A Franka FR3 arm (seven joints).
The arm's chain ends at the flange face. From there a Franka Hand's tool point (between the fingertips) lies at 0.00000 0.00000 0.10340 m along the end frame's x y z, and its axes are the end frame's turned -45 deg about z.
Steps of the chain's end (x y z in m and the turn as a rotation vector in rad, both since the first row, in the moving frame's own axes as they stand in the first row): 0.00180, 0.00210, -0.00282, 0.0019, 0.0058, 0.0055; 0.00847, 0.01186, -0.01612, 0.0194, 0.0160, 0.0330; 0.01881, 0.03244, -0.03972, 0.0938, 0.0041, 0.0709; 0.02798, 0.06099, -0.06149, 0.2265, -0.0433, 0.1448; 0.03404, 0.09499, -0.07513, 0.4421, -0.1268, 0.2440
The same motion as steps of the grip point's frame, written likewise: 0.00035, 0.00304, -0.00282, -0.0028, 0.0054, 0.0055; 0.00019, 0.01417, -0.01615, 0.0024, 0.0250, 0.0330; -0.00226, 0.02995, -0.04018, 0.0634, 0.0692, 0.0709; -0.00869, 0.04439, -0.06422, 0.1908, 0.1295, 0.1448; -0.01611, 0.05425, -0.08582, 0.4023, 0.2230, 0.2440
